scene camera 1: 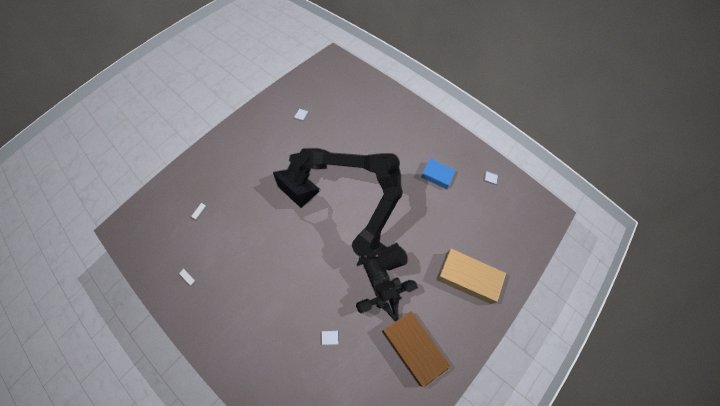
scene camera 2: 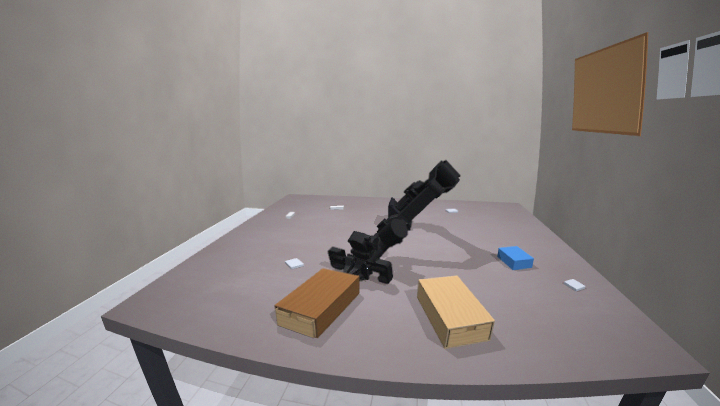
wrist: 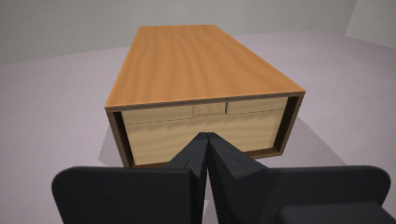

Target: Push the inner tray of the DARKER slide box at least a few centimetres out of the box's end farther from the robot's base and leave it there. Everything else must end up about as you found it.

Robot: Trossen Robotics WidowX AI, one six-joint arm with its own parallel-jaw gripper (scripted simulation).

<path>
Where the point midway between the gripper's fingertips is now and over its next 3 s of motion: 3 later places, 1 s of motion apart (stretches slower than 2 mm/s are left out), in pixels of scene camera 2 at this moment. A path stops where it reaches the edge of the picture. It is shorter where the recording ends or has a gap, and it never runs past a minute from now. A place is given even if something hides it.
The gripper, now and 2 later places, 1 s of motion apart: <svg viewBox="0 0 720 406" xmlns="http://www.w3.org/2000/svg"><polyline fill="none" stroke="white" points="340,283 337,287 348,260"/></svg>
</path>
